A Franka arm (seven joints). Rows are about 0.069 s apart.
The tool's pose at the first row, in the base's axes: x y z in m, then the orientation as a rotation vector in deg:
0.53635 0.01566 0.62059 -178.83 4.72 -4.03
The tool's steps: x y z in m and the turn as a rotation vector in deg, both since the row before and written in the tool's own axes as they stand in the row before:
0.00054 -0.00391 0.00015 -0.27 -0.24 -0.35
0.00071 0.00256 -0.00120 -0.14 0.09 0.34
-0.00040 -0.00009 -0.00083 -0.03 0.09 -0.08
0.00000 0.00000 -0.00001 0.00 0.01 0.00
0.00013 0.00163 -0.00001 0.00 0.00 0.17
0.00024 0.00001 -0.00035 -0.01 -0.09 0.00
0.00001 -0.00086 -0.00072 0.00 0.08 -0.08
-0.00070 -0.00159 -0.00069 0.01 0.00 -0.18
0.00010 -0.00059 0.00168 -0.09 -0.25 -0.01
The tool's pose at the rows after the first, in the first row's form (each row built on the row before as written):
0.53710 0.01954 0.62054 -179.12 4.19 -3.65
0.53764 0.01693 0.62173 -179.24 4.73 -3.78
0.53721 0.01703 0.62254 -179.27 4.61 -3.92
0.53721 0.01703 0.62255 -179.27 4.61 -3.94
0.53726 0.01540 0.62255 -179.26 4.88 -3.94
0.53748 0.01537 0.62291 -179.27 4.88 -3.80
0.53751 0.01622 0.62364 -179.27 4.76 -3.93
0.53687 0.01784 0.62432 -179.27 4.48 -3.93
0.53707 0.01844 0.62265 -179.36 4.47 -3.54

